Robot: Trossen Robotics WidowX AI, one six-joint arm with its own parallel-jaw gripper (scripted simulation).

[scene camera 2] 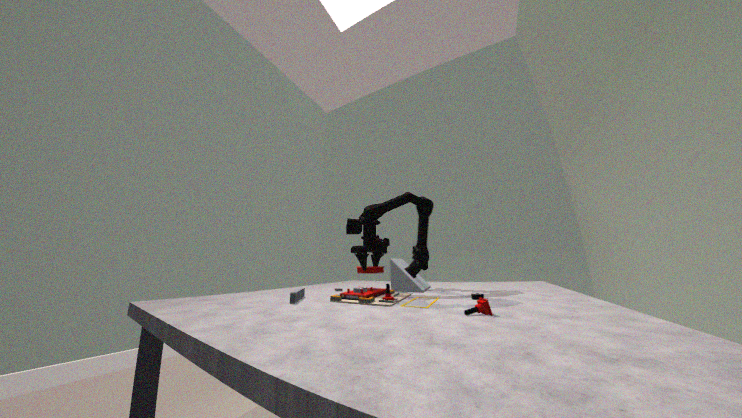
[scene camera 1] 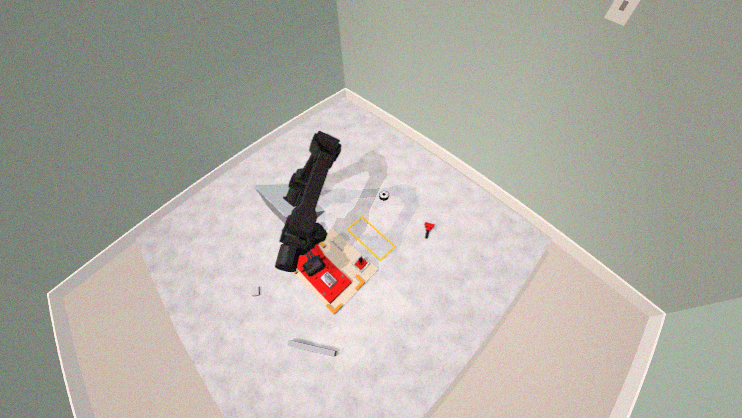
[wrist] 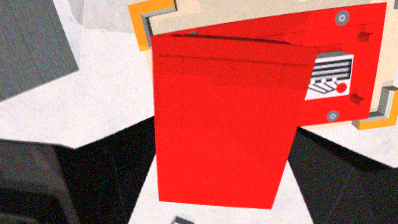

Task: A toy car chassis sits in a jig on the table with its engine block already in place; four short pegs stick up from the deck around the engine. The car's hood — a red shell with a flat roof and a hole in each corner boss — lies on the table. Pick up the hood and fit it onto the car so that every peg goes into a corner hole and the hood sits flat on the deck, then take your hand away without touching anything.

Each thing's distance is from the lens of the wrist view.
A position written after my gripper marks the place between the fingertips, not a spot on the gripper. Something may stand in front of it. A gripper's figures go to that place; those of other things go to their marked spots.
my gripper (wrist: pixel 222 126): 12 cm
red hood (wrist: pixel 226 109): 10 cm
